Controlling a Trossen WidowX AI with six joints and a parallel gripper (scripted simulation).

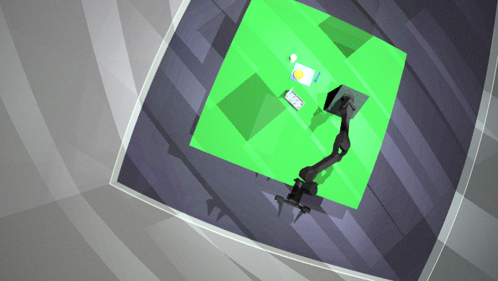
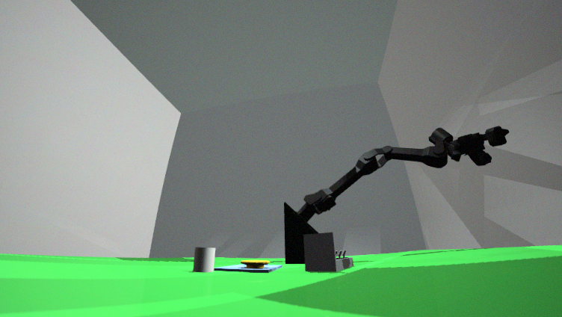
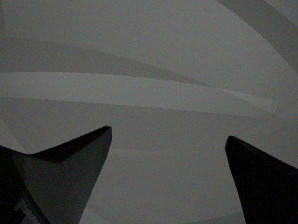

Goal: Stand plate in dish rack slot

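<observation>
My gripper tip is now 870 mm to the left of the yellow plate, 360 mm above it and 80 mm short of it. Also, from my gripper tip: light-blue mat 880 mm to the right, 380 mm below, 50 mm ahead; blue spoon 890 mm to the right, 380 mm below, 60 mm behind; grey dish rack 680 mm to the right, 360 mm below, 60 mm ahead.
</observation>
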